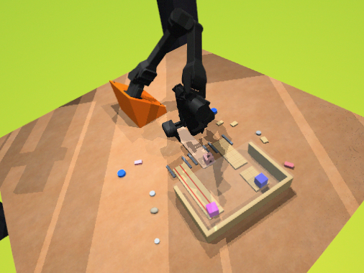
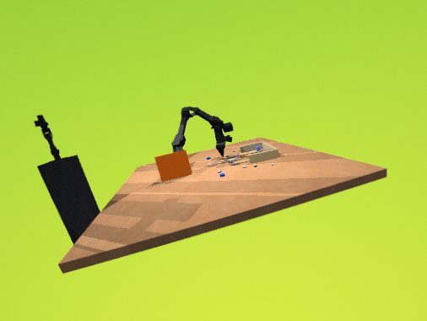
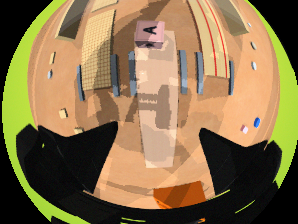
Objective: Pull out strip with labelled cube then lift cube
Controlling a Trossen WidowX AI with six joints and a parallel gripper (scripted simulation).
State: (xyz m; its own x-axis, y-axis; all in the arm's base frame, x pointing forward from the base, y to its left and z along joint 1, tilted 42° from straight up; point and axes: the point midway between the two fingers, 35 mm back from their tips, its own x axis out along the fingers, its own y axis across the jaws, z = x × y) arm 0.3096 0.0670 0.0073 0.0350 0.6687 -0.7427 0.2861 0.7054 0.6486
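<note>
My gripper tip is 50 mm above the pale strip. Round my gripper tip: labelled cube (110 mm ahead, 30 mm below, 10 mm to the right).
</note>
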